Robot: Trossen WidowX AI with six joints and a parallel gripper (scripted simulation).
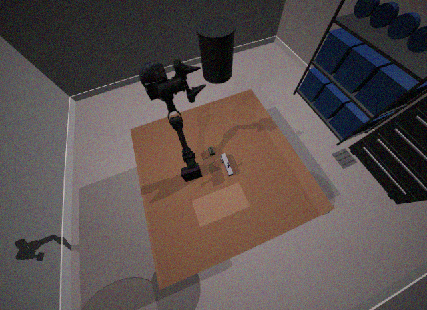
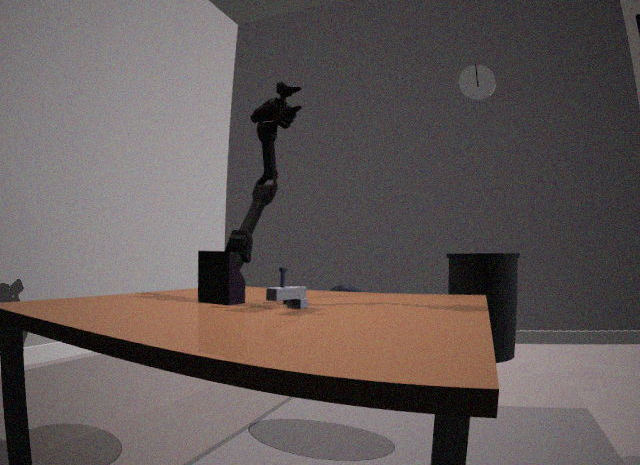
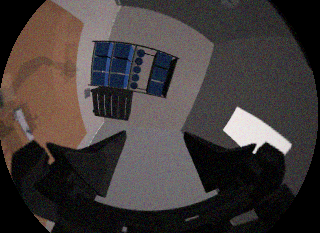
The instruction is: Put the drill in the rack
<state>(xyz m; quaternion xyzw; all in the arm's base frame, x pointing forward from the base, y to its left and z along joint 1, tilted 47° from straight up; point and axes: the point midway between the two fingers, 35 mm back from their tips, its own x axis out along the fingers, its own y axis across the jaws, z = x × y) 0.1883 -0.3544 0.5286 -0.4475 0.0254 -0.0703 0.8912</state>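
Now: the thin dark pin 650 mm below my gripper tip, 200 mm to the right of it and 70 mm ahead of it. The rest, counted from my gripper tip: drill 690 mm below, 150 mm to the right, 70 mm ahead; greenish rack 730 mm below, 10 mm to the right, 10 mm behind; light grey block 700 mm below, 170 mm to the right, 70 mm ahead.
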